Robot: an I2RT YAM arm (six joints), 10 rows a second.
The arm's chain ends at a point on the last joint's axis. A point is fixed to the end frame.
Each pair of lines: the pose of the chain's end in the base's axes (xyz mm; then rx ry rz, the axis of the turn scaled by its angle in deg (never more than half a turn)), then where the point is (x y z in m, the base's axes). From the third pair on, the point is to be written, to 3 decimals.
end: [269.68 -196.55 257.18 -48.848 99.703 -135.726]
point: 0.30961 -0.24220 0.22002
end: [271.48 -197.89 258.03 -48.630 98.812 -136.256]
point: 0.31176 -0.24380 0.22157
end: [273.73 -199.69 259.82 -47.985 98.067 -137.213]
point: 0.314 -0.246 0.224
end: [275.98 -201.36 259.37 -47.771 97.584 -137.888]
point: 0.316 -0.248 0.224
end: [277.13 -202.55 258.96 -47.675 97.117 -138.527]
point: 0.317 -0.250 0.224
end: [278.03 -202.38 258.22 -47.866 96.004 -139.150]
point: 0.319 -0.250 0.224
